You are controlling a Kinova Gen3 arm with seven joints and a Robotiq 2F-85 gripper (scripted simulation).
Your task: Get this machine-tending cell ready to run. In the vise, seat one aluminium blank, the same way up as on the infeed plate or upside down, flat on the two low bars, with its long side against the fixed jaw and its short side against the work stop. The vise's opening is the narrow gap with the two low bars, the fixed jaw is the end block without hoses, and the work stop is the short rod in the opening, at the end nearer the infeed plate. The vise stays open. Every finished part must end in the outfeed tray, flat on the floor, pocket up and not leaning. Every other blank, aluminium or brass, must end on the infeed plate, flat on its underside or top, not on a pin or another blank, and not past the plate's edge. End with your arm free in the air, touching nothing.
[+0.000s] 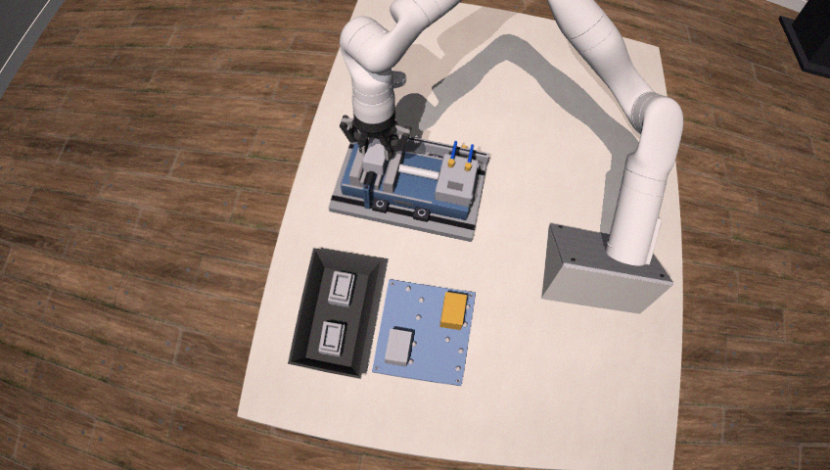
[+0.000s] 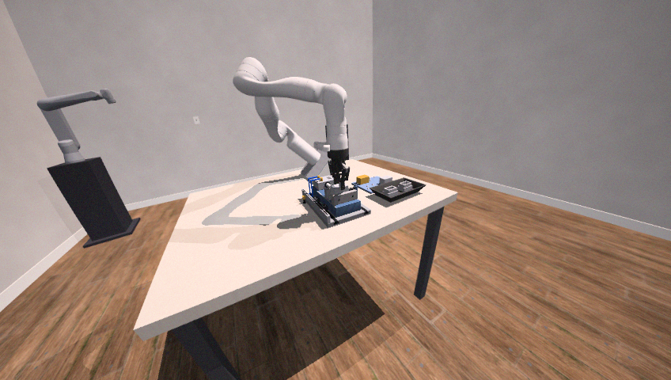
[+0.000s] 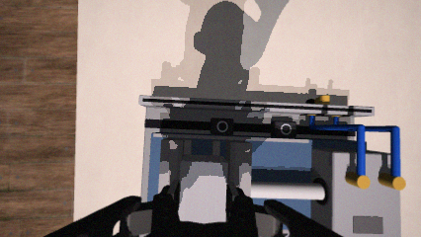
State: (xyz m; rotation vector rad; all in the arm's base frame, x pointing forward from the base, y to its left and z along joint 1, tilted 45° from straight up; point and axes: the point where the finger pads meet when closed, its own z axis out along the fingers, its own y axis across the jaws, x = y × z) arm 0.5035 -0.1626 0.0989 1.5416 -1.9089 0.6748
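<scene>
Now: hand 9 cm past the white rod, 4 cm above it and 2 cm to the right of it. From my hand the other things lie so: hose block: 16 cm behind, 4 cm below, 3 cm to the left; then blue vise: 8 cm below, 7 cm behind, 2 cm to the left; then brass blank: 29 cm to the left, 17 cm behind, 10 cm below.
</scene>
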